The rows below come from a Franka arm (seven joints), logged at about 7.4 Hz.
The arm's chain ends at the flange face. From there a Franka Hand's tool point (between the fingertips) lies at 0.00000 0.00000 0.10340 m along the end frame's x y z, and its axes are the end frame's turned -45 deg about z.
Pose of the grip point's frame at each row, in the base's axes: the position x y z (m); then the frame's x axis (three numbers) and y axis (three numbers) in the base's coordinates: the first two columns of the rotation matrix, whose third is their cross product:
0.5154, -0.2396, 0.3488, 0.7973, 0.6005, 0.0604, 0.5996, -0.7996, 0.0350
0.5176, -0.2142, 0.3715, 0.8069, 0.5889, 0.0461, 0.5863, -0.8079, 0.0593
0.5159, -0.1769, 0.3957, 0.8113, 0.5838, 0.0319, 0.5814, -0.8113, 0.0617
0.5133, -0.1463, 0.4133, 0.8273, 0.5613, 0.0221, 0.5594, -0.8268, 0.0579
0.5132, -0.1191, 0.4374, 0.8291, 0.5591, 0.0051, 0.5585, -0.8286, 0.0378
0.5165, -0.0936, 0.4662, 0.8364, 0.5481, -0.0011, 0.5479, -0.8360, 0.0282
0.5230, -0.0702, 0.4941, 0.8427, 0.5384, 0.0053, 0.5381, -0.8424, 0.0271
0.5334, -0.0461, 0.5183, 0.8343, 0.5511, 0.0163, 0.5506, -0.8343, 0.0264
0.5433, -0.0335, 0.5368, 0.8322, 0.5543, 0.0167, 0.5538, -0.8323, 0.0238
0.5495, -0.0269, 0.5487, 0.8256, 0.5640, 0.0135, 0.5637, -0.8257, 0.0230
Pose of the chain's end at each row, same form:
0.5082, -0.2405, 0.4519, 0.9878, -0.1408, 0.0675, -0.1398, -0.9900, -0.0180
0.5101, -0.2120, 0.4746, 0.9851, -0.1549, 0.0745, -0.1560, -0.9877, 0.0093
0.5095, -0.1736, 0.4989, 0.9848, -0.1609, 0.0662, -0.1626, -0.9865, 0.0211
0.5081, -0.1426, 0.5165, 0.9805, -0.1877, 0.0566, -0.1894, -0.9815, 0.0253
0.5106, -0.1162, 0.5407, 0.9812, -0.1906, 0.0303, -0.1913, -0.9813, 0.0231
0.5150, -0.0911, 0.5696, 0.9788, -0.2036, 0.0192, -0.2040, -0.9787, 0.0207
0.5210, -0.0681, 0.5975, 0.9764, -0.2150, 0.0229, -0.2154, -0.9764, 0.0154
0.5305, -0.0448, 0.6216, 0.9793, -0.2003, 0.0302, -0.2006, -0.9796, 0.0071
0.5405, -0.0324, 0.6402, 0.9800, -0.1966, 0.0286, -0.1969, -0.9805, 0.0050
0.5470, -0.0257, 0.6521, 0.9824, -0.1850, 0.0258, -0.1852, -0.9827, 0.0067

